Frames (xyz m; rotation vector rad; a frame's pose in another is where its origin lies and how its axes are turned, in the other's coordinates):
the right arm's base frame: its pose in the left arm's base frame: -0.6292 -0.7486 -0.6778 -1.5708 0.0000 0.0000
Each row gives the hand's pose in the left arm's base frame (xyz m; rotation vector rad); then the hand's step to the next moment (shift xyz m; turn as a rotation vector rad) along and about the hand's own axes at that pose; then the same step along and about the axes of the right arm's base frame.
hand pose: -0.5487 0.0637 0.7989 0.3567 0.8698 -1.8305
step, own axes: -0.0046 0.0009 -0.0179 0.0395 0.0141 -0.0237
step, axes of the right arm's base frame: 0.0001 0.0100 0.0156 -0.0076 0.0458 -0.0130
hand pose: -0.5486 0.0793 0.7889 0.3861 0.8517 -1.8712
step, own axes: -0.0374 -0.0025 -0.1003 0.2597 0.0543 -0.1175
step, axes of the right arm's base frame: 0.0039 0.0469 0.0962 -0.0802 0.2592 -0.1029
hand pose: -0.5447 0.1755 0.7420 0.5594 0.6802 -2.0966
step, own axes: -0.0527 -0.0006 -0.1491 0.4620 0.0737 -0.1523
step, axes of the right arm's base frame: 0.0500 0.0804 0.1267 -0.1699 0.4123 -0.2080
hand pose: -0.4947 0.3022 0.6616 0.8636 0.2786 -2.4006
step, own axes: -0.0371 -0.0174 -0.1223 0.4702 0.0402 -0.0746
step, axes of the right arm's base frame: 0.0770 0.0704 0.0758 -0.2347 0.3576 -0.2130
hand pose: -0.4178 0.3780 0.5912 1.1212 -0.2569 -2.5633
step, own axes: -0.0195 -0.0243 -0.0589 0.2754 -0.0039 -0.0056
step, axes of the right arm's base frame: 0.0504 0.0336 0.0279 -0.1718 0.1918 -0.0980
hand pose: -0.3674 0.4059 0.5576 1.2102 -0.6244 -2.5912
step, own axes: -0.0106 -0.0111 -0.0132 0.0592 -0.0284 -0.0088
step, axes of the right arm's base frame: 0.0168 0.0055 0.0099 -0.0315 0.0583 0.0012
